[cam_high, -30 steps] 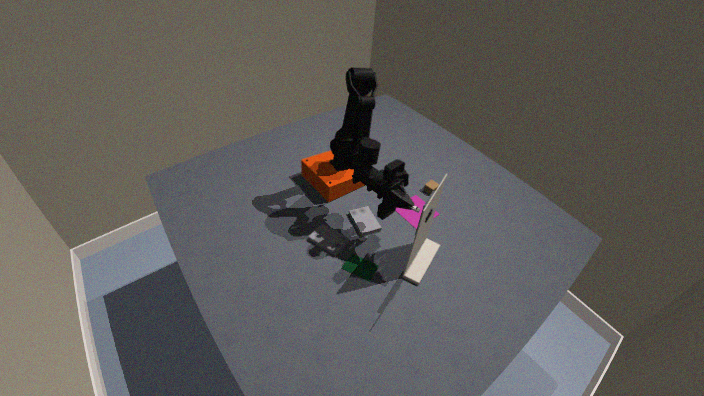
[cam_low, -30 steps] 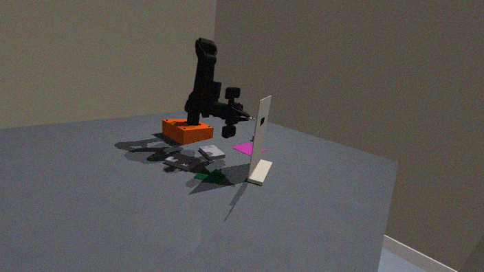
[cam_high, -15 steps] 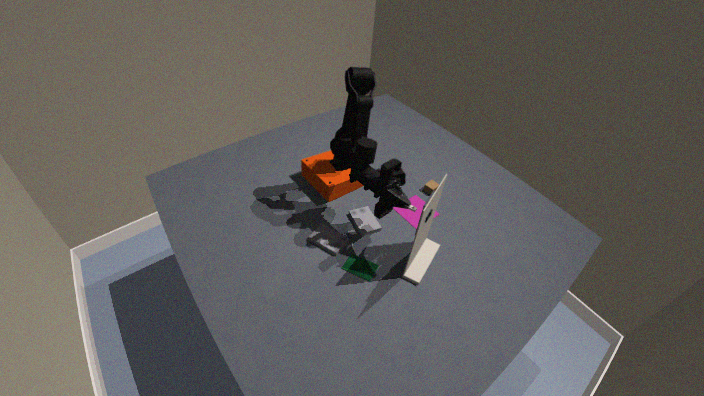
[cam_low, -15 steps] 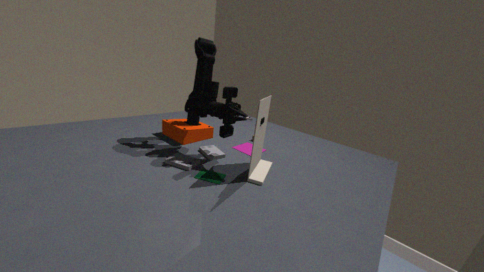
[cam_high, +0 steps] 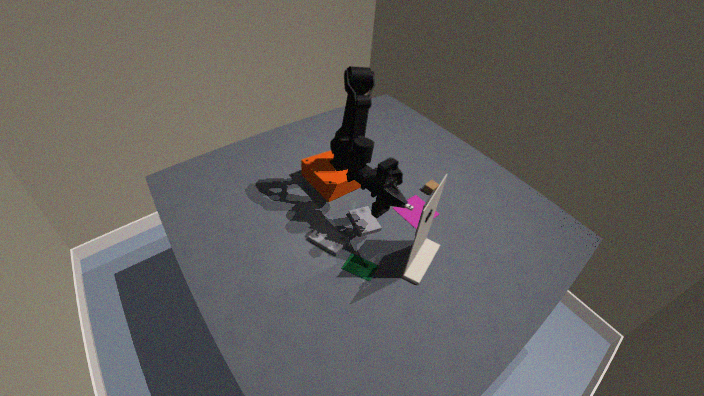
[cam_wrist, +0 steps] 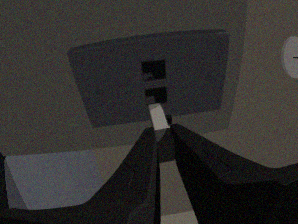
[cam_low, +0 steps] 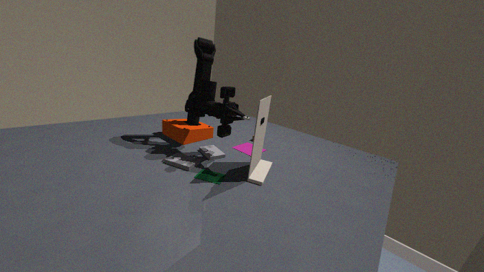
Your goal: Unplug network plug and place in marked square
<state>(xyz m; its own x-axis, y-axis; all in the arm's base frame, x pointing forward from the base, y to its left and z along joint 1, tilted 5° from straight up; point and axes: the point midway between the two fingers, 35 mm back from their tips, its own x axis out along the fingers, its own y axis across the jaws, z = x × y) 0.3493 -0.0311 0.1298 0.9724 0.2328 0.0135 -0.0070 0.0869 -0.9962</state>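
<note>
My gripper tip is now 110 mm past the magenta square, 170 mm to the right of it and 200 mm above it. From my gripper tip the other things lie so: pale upright panel 60 mm ahead, 40 mm to the left, 70 mm below; pale plug 10 mm ahead; green plate 130 mm to the right, 200 mm below.
</note>
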